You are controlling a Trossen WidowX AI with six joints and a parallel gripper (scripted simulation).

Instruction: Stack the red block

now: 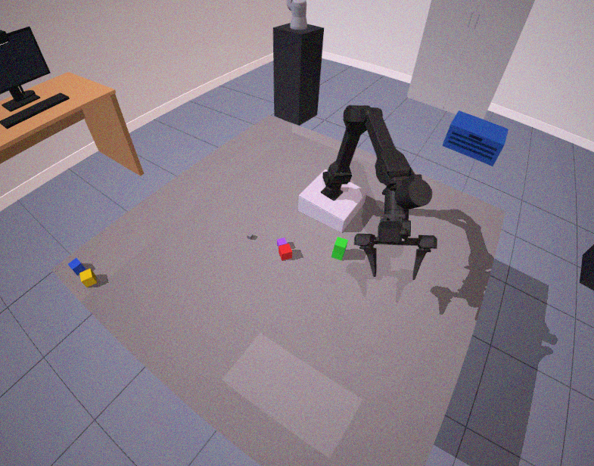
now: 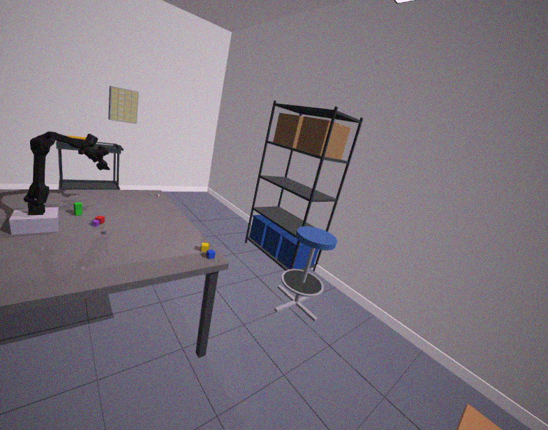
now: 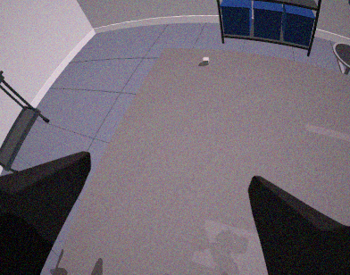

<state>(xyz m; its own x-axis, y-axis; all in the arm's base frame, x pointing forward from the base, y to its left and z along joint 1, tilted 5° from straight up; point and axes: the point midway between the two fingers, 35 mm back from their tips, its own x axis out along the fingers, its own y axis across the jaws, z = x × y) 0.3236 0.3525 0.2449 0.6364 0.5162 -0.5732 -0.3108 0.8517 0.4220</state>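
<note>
My gripper tip is 370 mm to the left of the red block, 250 mm above it and 50 mm past it. Round my gripper tip: blue block 880 mm to the right, 480 mm ahead, 250 mm below; purple block 400 mm to the right, 260 mm below, 70 mm behind; yellow block 800 mm to the right, 470 mm ahead, 250 mm below.
</note>
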